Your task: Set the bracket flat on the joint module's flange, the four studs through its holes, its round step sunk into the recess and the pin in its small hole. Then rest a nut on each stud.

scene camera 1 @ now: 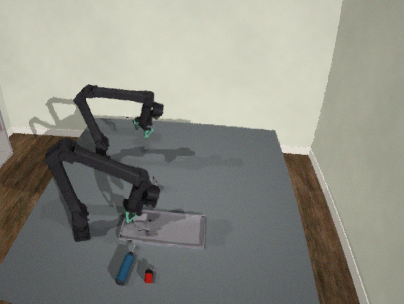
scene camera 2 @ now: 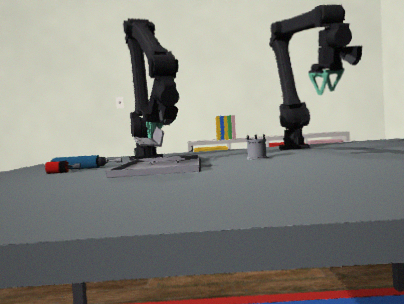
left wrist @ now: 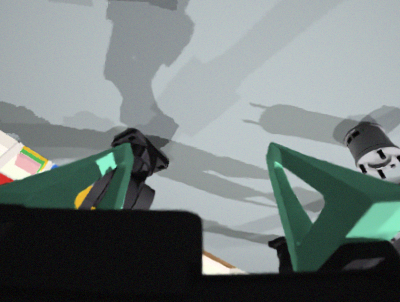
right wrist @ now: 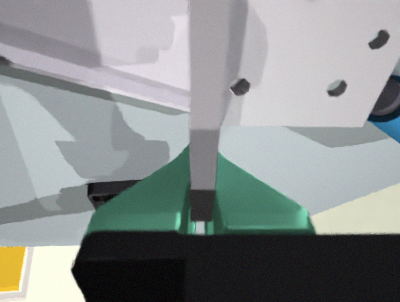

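Seen in the pictures: left gripper, fingertip midpoint: point(scene camera 1: 141, 134) point(scene camera 2: 326, 92) point(left wrist: 199, 150); right gripper, fingertip midpoint: point(scene camera 1: 127, 221) point(scene camera 2: 149, 139); left arm's base at its link origin: point(scene camera 2: 294, 148) point(left wrist: 142, 152); right arm's base at its link origin: point(scene camera 1: 81, 232).
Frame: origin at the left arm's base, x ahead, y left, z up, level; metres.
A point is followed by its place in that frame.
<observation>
The grey bracket point(scene camera 1: 142, 230) @[x 0.510, y -0.510, z 0.078 m] point(scene camera 2: 158, 136) @[x 0.486, y -0.444, z 0.089 m] point(right wrist: 305, 60) @[x 0.488, y -0.485, z 0.079 m] has an upright plate and a flat plate with holes. My right gripper point(scene camera 1: 130, 218) @[x 0.425, y -0.492, z 0.081 m] point(scene camera 2: 154, 131) point(right wrist: 200, 151) @[x 0.425, y -0.492, z 0.081 m] is shut on the upright plate and holds the bracket low over the left part of the grey tray point(scene camera 1: 204, 235) @[x 0.789, y -0.407, z 0.016 m] point(scene camera 2: 150, 172) @[x 0.785, y -0.379, z 0.005 m] point(right wrist: 125, 90) @[x 0.379, y -0.475, z 0.015 m]. The joint module point(scene camera 2: 256, 149) @[x 0.458, y -0.141, z 0.029 m] point(left wrist: 370, 144) @[x 0.423, y -0.113, z 0.046 m] stands upright with dark studs on top; the flange is bare. Small dark nuts lie in the tray, partly hidden by the arm and bracket. My left gripper point(scene camera 1: 142, 129) @[x 0.269, y 0.100, z 0.201 m] point(scene camera 2: 325, 92) @[x 0.269, y 0.100, z 0.201 m] point(left wrist: 199, 150) @[x 0.269, y 0.100, z 0.201 m] is open and empty, high above the table.
A blue-handled tool point(scene camera 1: 125, 268) @[x 0.502, y -0.731, z 0.038 m] point(scene camera 2: 80, 161) @[x 0.511, y -0.701, z 0.025 m] and a short red tool point(scene camera 1: 149, 276) @[x 0.616, y -0.731, z 0.033 m] point(scene camera 2: 56, 167) @[x 0.624, y -0.718, z 0.017 m] lie beside the tray. A low shelf point(scene camera 2: 190, 146) with coloured books point(scene camera 2: 225, 127) stands behind the table. The arm bases stand along the table's side.
</observation>
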